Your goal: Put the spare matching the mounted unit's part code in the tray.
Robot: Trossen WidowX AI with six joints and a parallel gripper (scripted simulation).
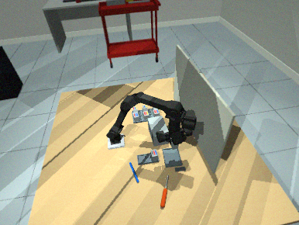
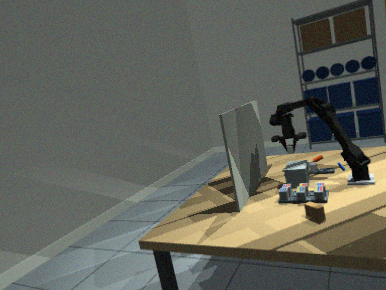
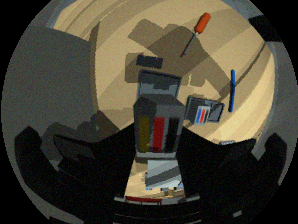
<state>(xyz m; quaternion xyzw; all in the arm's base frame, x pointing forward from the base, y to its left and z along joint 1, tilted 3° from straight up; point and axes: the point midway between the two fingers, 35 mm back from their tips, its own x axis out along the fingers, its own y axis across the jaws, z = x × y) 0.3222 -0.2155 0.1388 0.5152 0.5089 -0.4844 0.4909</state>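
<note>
My gripper tip is now 1 cm past the dark grey tray and 13 cm above it. Also, from my gripper tip: mounted unit (4 cm behind, 19 cm to the left, 8 cm below); tall grey panel (19 cm ahead, 18 cm to the left, 10 cm above); blue pen (25 cm behind, 4 cm to the right, 12 cm below).
</note>
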